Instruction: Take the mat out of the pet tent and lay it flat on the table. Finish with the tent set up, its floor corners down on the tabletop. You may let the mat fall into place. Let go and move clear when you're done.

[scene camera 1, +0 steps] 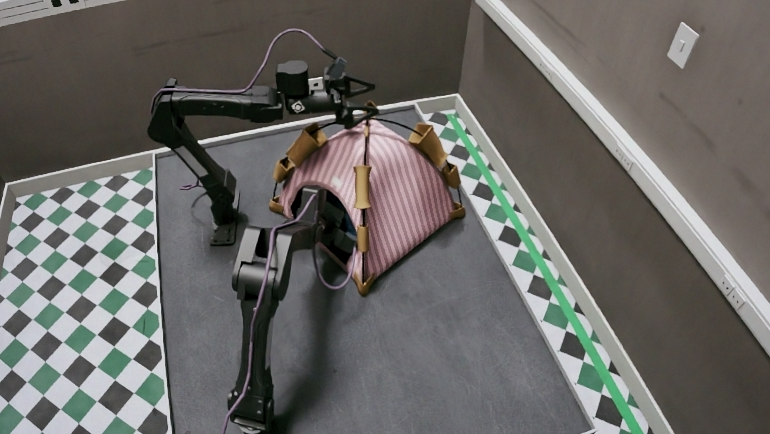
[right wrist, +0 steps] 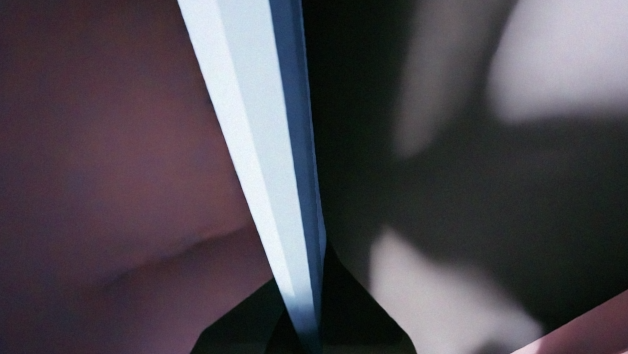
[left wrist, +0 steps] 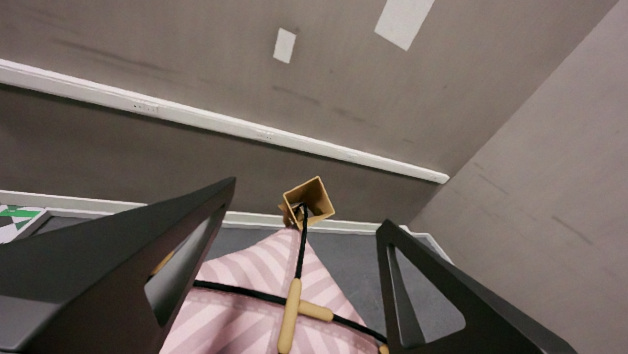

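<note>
The pink striped tent [scene camera 1: 409,199] [left wrist: 240,270] stands upright on the dark table [scene camera 1: 431,334], its visible floor corners down. My left gripper [scene camera 1: 374,99] [left wrist: 314,207] is open and empty just above the tent's peak. My right arm reaches through the tent's arched doorway. The right fingers are hidden inside the tent in the scene view. In the right wrist view, the light blue mat [right wrist: 260,150] is seen nearly edge-on, slanting down between the closed fingers of my right gripper [right wrist: 321,248]. A sliver of blue shows in the doorway in the scene view.
Tan corner sleeves [scene camera 1: 362,186] [left wrist: 309,202] and black poles run along the tent's edges. The tent's dim pink inner wall [right wrist: 125,175] is beside the mat. A white rim [scene camera 1: 86,168] borders the work area, with checkered strips at both sides.
</note>
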